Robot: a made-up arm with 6 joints.
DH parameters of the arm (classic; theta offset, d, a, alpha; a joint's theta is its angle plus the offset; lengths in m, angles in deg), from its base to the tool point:
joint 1: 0 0.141 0 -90
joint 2: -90 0 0.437 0
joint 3: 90 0.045 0 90
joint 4: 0 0.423 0 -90
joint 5: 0 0 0 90
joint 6: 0 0.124 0 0
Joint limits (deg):
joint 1: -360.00..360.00
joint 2: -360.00..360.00
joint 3: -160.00..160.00
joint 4: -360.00..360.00
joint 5: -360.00..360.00
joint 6: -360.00..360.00
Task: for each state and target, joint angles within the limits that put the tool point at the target. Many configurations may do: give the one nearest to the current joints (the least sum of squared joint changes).
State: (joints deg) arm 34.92 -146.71 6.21 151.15 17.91 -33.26
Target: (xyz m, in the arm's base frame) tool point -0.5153 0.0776 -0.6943
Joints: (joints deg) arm -2.68 -148.46 2.00 149.35 7.65 -33.26
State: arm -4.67 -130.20 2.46 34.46 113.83 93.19
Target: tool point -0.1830 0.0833 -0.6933
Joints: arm 5.73 -167.95 -15.70 27.41 100.29 93.19
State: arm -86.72 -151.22 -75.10 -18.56 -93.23 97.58
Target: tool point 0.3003 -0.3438 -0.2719
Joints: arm -61.24 -180.26 -78.26 -25.26 -86.66 97.58
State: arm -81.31 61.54 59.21 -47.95 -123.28 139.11
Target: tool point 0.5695 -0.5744 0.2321
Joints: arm -54.69 67.79 44.68 -47.00 -104.58 139.11
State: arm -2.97 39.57 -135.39 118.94 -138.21 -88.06
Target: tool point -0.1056 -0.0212 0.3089
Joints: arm -10.77 17.85 -160.00 110.71 -132.47 -88.06
